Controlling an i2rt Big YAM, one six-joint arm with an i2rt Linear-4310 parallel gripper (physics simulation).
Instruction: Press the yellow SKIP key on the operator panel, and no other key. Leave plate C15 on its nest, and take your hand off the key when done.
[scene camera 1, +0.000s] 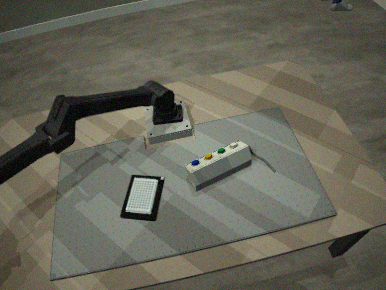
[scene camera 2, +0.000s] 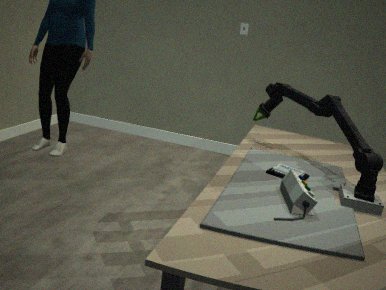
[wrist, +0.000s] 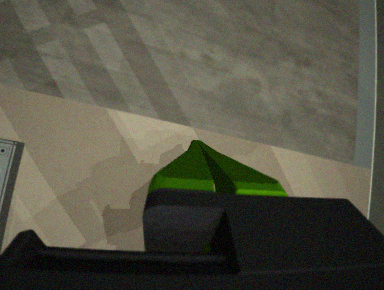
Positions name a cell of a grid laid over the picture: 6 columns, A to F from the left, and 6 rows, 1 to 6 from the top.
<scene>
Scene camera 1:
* white well plate: C5, on a black plate holder
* button box: D4
</scene>
